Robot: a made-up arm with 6 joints.
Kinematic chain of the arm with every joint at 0, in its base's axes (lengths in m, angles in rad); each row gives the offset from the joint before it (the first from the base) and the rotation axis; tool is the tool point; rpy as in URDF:
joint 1: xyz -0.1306 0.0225 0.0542 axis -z
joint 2: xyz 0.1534 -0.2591 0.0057 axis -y
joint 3: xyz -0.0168 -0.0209 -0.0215 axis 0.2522 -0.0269 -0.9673
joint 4: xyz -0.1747 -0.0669 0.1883 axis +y
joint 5: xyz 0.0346 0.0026 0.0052 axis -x
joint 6: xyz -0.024 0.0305 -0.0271 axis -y
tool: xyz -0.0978 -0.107 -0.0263 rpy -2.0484 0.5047 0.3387
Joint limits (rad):
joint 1: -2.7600..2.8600
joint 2: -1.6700..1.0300
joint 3: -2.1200..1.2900
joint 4: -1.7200..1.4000
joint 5: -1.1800..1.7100
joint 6: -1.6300..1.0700
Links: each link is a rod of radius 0.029 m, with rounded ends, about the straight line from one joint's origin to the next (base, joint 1, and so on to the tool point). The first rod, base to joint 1, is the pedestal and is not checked.
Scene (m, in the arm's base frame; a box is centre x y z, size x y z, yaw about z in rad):
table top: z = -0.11
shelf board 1: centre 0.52 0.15 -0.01 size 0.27 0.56 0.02 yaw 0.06
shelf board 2: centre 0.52 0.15 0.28 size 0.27 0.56 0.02 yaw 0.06
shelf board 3: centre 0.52 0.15 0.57 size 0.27 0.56 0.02 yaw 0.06
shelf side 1: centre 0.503 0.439 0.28 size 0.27 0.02 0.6 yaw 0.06
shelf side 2: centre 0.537 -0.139 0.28 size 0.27 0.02 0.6 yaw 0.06
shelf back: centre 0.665 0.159 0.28 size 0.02 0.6 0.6 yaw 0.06
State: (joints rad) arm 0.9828 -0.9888 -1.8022 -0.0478 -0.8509 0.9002
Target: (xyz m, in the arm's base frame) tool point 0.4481 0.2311 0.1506
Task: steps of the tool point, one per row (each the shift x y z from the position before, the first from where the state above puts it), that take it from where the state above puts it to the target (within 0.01 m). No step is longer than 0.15 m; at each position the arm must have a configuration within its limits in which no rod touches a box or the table.
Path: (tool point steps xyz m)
1: 0.1326 -0.0419 0.0011
2: 0.1386 -0.0040 0.0022
3: 0.1337 0.0344 0.0036
4: 0.1180 0.0696 0.0048
5: 0.0929 0.0989 0.0062
6: 0.0606 0.1194 0.0074
7: 0.0242 0.1295 0.0086
8: -0.0131 0.1284 0.0095
9: -0.0475 0.1167 0.0103
10: 0.0554 0.0035 0.0007
11: 0.0482 0.0009 0.0031
12: 0.0387 0.0018 0.0014
13: 0.0280 0.0040 -0.0052

